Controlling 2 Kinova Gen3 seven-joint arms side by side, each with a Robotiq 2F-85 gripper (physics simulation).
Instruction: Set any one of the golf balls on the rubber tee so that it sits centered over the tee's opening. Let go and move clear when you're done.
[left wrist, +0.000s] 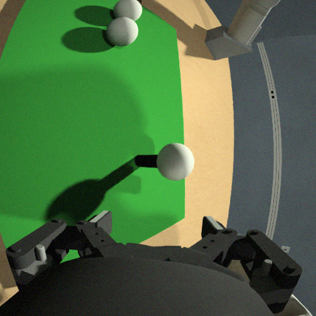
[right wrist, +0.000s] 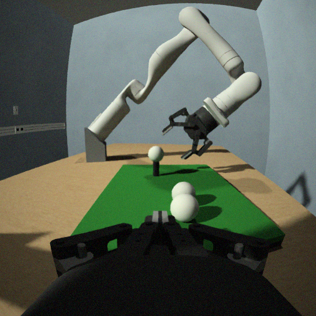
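Observation:
A white golf ball (left wrist: 175, 161) (right wrist: 156, 153) sits on top of the upright black rubber tee (left wrist: 146, 161) (right wrist: 156, 168), looking centred in the right wrist view. Two more golf balls lie close together on the green mat: one (left wrist: 122, 31) (right wrist: 184, 208) nearer my right gripper, the other (left wrist: 128, 9) (right wrist: 183, 192) beside it. My left gripper (left wrist: 156, 224) (right wrist: 171, 146) is open and empty, tilted, above and to the right of the teed ball in the right wrist view, apart from it. My right gripper (right wrist: 159, 219) is shut with its fingertips together, near the mat's near edge.
The green mat (left wrist: 65, 100) (right wrist: 135, 200) lies on the wooden table (left wrist: 207, 125) (right wrist: 40, 200). A grey arm base (left wrist: 226, 44) (right wrist: 95, 146) stands at the table's far left in the right wrist view. Walls (right wrist: 120, 60) stand beyond the table.

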